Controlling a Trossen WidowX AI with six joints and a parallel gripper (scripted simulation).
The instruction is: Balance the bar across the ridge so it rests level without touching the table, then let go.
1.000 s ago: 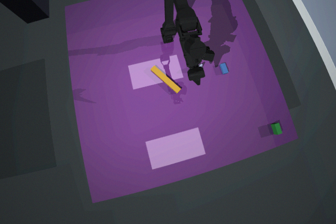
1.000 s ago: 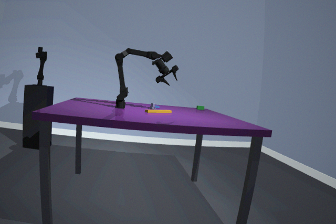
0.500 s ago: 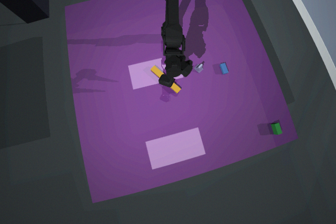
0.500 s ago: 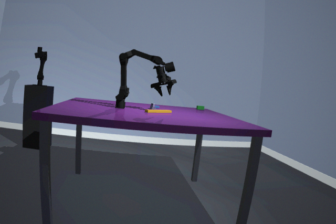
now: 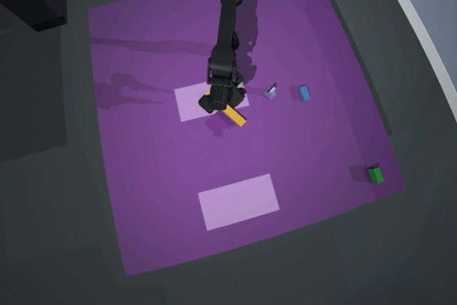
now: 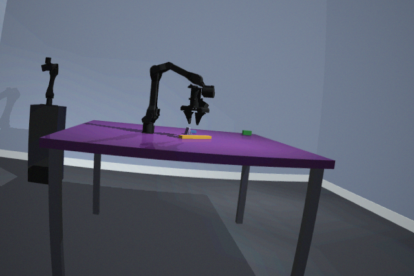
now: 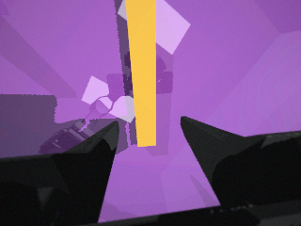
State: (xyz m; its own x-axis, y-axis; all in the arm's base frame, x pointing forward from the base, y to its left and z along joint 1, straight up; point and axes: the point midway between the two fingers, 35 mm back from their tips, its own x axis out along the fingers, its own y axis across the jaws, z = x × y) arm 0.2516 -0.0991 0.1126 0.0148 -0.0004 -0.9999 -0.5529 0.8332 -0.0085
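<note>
Right now the yellow bar is 7 cm below my gripper tip, 2 cm ahead of it and 1 cm to the left of it. From my gripper tip the other things lie so: grey ridge: 23 cm to the left, 4 cm below; then green block: 60 cm to the left, 49 cm ahead, 6 cm below; then blue block: 39 cm to the left, 7 cm below, 4 cm ahead.
</note>
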